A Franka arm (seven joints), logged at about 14 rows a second.
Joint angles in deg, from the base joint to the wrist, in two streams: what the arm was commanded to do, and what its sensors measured. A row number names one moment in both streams.
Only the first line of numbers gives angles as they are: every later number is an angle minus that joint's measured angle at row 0.
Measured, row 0:
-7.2, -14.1, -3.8, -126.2, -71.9, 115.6, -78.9
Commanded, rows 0 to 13:
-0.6, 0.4, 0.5, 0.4, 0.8, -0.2, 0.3
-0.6, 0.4, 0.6, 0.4, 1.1, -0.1, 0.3
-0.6, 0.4, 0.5, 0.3, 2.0, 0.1, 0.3
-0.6, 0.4, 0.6, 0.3, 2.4, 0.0, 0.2
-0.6, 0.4, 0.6, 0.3, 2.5, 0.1, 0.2
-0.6, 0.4, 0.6, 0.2, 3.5, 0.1, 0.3
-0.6, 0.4, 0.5, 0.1, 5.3, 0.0, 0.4
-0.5, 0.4, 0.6, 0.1, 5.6, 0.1, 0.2
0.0, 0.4, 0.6, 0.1, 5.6, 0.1, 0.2
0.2, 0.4, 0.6, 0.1, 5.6, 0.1, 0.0
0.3, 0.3, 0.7, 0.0, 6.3, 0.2, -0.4
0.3, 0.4, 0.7, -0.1, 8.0, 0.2, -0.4
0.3, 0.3, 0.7, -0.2, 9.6, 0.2, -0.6
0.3, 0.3, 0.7, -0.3, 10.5, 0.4, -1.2
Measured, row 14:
0.2, 0.5, 0.6, -0.1, 8.3, 0.0, -0.1
